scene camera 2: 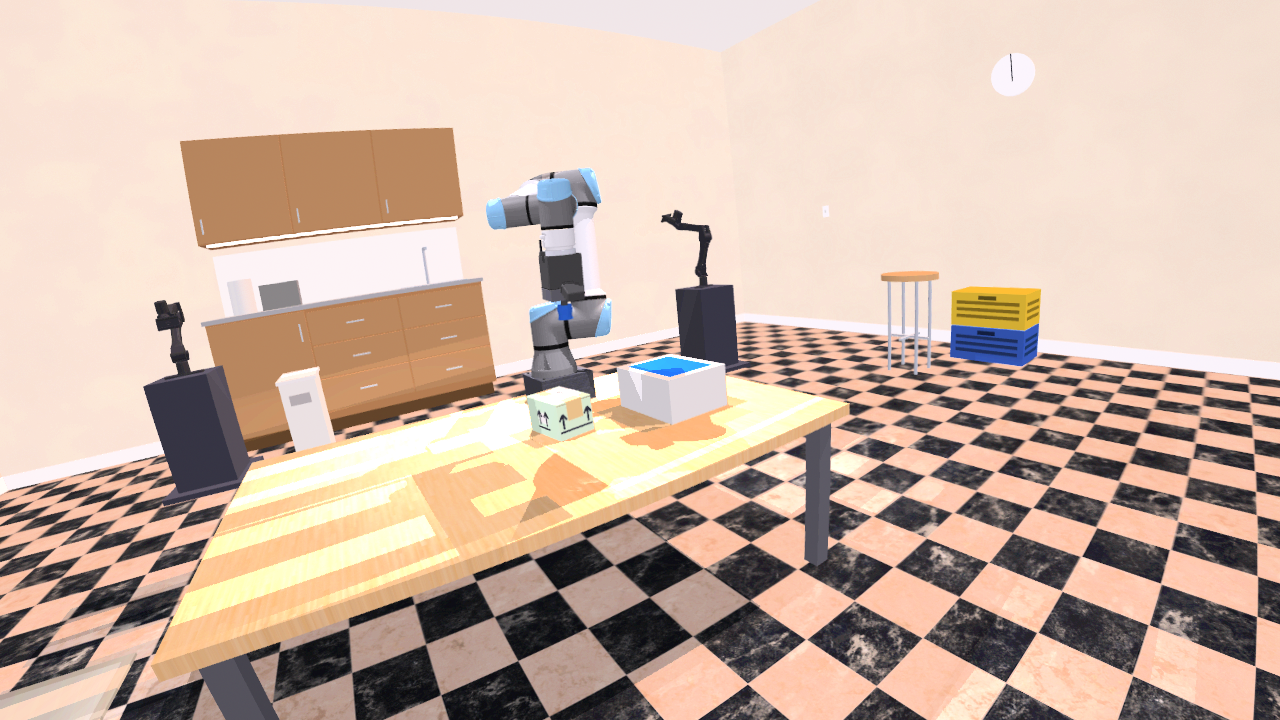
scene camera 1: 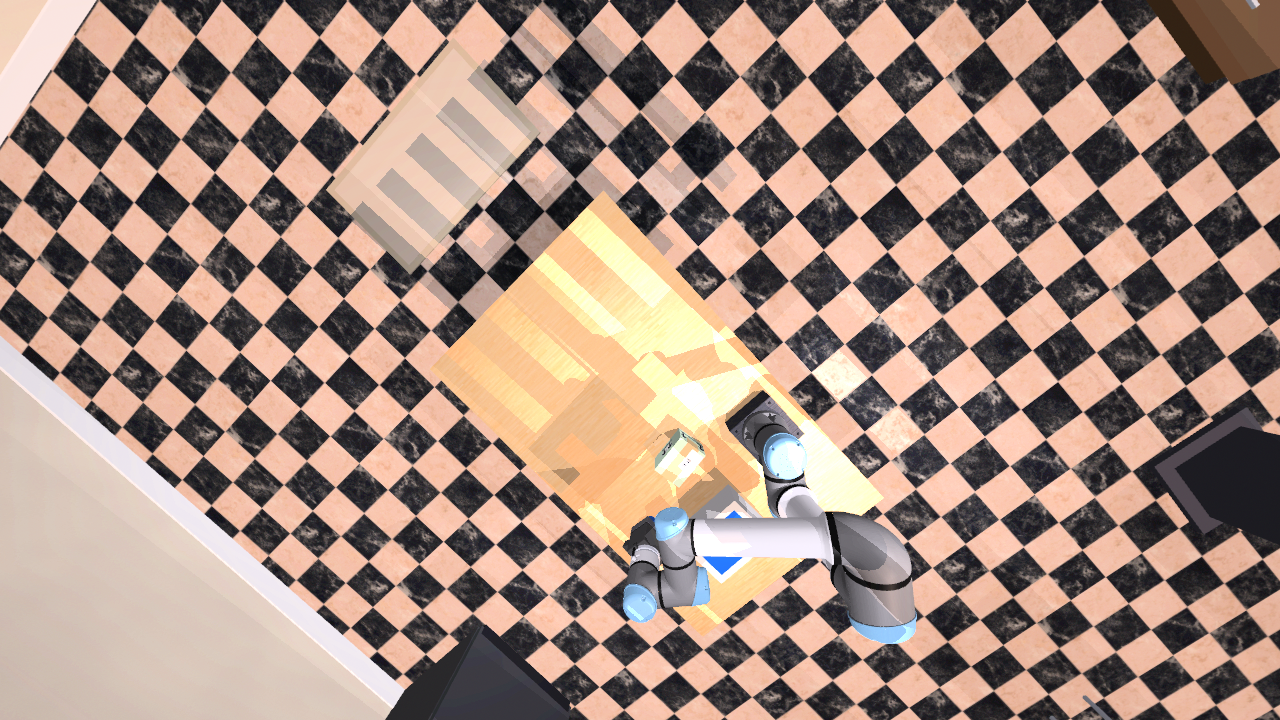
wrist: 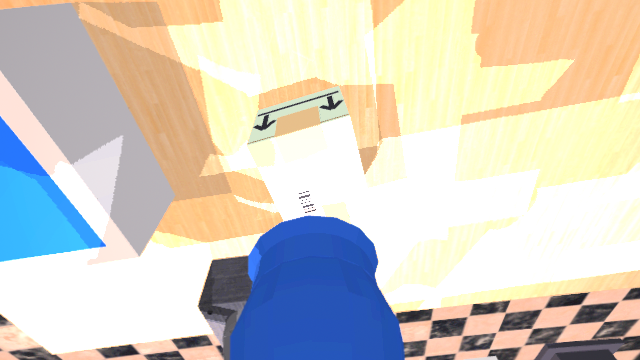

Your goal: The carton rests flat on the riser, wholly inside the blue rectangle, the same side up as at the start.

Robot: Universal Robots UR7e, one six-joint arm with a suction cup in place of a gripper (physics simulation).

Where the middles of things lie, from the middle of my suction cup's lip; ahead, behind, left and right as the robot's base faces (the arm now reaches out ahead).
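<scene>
Distances counted from my suction cup: carton (scene camera 2: 560,413), 28 cm below, 13 cm behind; white riser (scene camera 2: 671,388), 26 cm below, 7 cm behind, 32 cm to the left. Going by their middles, the carton is the nearest to my suction cup of the things named here.
</scene>
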